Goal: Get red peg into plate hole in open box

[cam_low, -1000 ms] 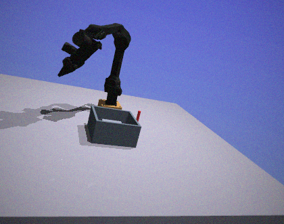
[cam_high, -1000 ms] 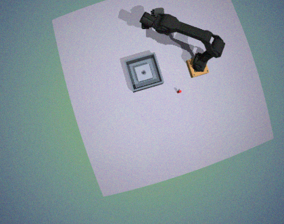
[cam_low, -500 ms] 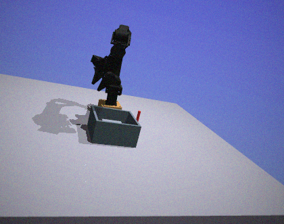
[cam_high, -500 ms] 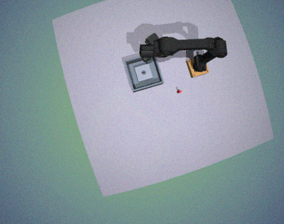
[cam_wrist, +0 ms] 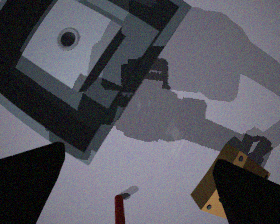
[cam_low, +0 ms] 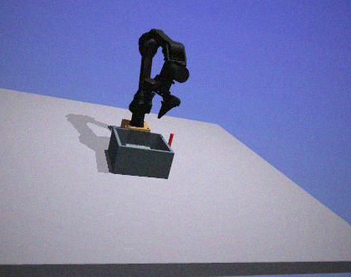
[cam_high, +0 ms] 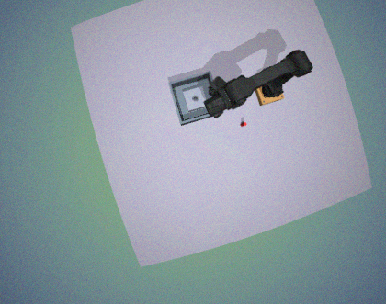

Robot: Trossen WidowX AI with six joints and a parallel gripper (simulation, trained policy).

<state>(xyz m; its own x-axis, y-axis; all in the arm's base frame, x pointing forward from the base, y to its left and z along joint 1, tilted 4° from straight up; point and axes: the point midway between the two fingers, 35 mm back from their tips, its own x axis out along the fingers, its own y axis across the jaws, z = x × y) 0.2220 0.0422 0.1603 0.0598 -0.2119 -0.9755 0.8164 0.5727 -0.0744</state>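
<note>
My gripper tip is 130 mm above the red peg, 120 mm to the right of it and 80 mm past it. Round my gripper tip: grey box 140 mm below, 120 mm ahead, 20 mm to the right.
</note>
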